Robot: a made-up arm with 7 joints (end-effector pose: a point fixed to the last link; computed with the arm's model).
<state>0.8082 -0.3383 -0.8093 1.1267 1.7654 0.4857 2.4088</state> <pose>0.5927 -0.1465 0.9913 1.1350 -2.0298 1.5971</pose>
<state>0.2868 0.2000 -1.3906 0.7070 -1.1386 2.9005 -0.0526</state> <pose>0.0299 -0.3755 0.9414 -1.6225 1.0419 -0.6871</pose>
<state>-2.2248 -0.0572 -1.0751 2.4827 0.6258 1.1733 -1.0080</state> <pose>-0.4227 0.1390 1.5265 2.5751 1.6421 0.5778</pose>
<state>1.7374 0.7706 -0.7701 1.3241 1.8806 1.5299 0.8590</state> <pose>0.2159 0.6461 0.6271 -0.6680 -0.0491 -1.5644</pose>
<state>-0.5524 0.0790 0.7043 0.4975 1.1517 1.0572 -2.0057</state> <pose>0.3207 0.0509 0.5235 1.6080 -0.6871 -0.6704</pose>
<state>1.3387 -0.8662 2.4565 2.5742 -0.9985 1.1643 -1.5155</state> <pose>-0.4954 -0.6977 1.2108 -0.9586 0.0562 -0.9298</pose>
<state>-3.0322 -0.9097 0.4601 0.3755 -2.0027 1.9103 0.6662</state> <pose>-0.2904 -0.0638 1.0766 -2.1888 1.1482 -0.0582</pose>
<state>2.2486 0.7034 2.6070 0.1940 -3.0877 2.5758 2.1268</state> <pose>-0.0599 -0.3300 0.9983 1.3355 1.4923 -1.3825</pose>
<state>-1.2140 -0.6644 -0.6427 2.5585 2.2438 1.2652 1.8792</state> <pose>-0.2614 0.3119 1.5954 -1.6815 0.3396 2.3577</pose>
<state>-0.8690 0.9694 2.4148 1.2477 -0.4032 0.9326 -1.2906</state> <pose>0.3653 0.3629 1.2071 2.3865 -0.7950 1.0359</pose>
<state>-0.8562 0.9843 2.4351 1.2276 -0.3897 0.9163 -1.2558</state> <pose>0.3471 0.3667 1.2100 2.4257 -0.7704 0.9949</pose>
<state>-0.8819 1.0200 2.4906 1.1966 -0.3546 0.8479 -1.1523</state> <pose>0.3279 0.3471 1.2314 2.5100 -0.8100 0.8282</pose>
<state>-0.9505 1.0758 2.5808 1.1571 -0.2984 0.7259 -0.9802</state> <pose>0.3075 0.2985 1.2707 2.6265 -0.8934 0.5220</pose>
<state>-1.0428 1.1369 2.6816 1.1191 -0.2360 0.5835 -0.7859</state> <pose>0.2854 0.2318 1.3136 2.7342 -0.9634 0.1566</pose>
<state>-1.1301 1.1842 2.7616 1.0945 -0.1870 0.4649 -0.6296</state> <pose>0.2656 0.1699 1.3460 2.8061 -1.0015 -0.1458</pose>
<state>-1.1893 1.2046 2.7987 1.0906 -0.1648 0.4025 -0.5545</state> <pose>0.2582 0.1323 1.3629 2.8363 -1.0381 -0.3000</pose>
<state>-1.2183 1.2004 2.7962 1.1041 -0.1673 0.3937 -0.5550</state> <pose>0.2662 0.1195 1.3681 2.8328 -1.0945 -0.3165</pose>
